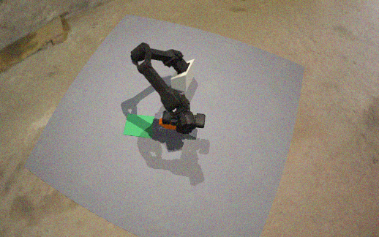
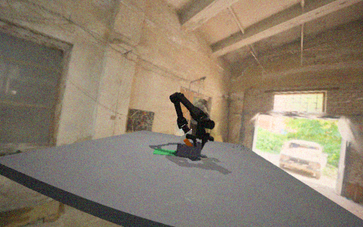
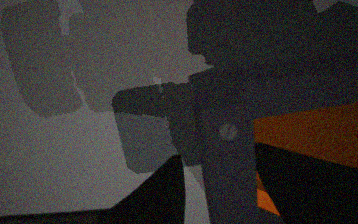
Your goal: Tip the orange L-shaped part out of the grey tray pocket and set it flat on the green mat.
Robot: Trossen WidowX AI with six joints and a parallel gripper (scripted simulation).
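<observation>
Right now the orange l-shaped part is 50 mm to the right of my gripper tip and 10 mm above it. Also, from my gripper tip: green mat (220 mm to the right, 50 mm below, 40 mm ahead).
</observation>
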